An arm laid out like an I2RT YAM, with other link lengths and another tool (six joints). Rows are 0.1 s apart.
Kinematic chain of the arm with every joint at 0, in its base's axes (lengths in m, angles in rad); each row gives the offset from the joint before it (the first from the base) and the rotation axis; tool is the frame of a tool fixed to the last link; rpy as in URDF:
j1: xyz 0 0 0.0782 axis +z
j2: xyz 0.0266 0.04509 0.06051 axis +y
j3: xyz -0.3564 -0.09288 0 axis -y
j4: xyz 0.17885 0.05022 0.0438 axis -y
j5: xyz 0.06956 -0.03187 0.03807 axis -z
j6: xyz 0.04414 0 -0.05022 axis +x
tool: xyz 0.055 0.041 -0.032 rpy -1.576 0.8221 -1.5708
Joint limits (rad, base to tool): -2.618..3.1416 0..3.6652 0..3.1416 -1.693..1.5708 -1.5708..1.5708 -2.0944..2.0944
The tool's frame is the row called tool.
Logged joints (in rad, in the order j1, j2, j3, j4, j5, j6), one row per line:
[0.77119, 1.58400, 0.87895, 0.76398, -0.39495, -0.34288]
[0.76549, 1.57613, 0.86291, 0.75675, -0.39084, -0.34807]
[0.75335, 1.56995, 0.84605, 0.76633, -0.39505, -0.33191]
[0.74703, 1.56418, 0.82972, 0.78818, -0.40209, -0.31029]
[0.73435, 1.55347, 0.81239, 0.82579, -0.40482, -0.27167]
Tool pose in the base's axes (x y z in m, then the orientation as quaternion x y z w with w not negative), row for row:
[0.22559, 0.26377, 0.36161, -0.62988, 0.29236, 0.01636, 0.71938]
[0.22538, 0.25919, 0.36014, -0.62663, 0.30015, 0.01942, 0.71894]
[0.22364, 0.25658, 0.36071, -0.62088, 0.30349, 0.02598, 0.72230]
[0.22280, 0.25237, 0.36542, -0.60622, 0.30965, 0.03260, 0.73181]
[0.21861, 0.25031, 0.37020, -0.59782, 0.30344, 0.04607, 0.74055]
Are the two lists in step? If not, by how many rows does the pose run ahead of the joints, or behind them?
The pose runs 1 row ahead of the joints: the pose in row i belongs to the joints in row i + 1.
